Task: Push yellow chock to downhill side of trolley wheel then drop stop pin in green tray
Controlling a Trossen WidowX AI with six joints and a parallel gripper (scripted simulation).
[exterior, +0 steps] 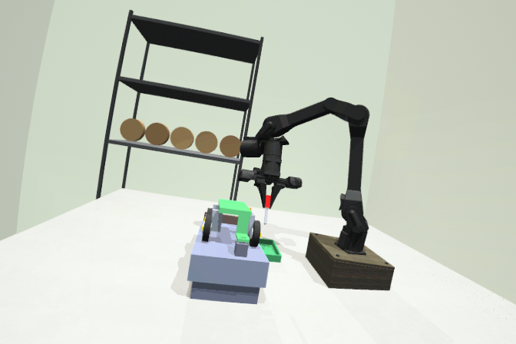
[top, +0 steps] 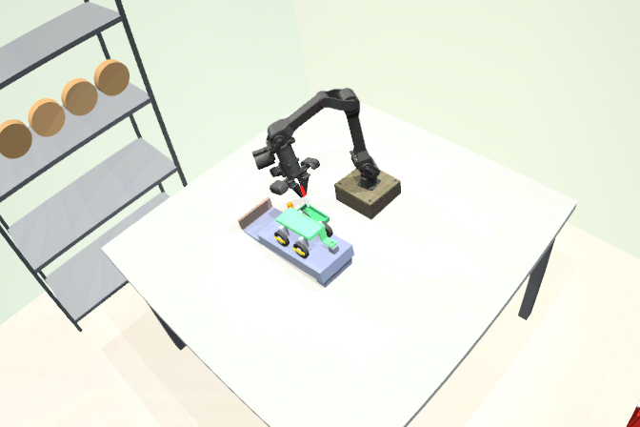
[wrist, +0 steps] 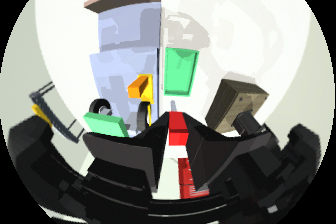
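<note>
The green tray is 20 mm behind my gripper tip and 140 mm below it. The rest, counted from my gripper tip: red-headed stop pin (right at my gripper tip); then trolley (120 mm ahead, 80 mm to the left, 20 mm below); then yellow chock (50 mm ahead, 50 mm below).
</note>
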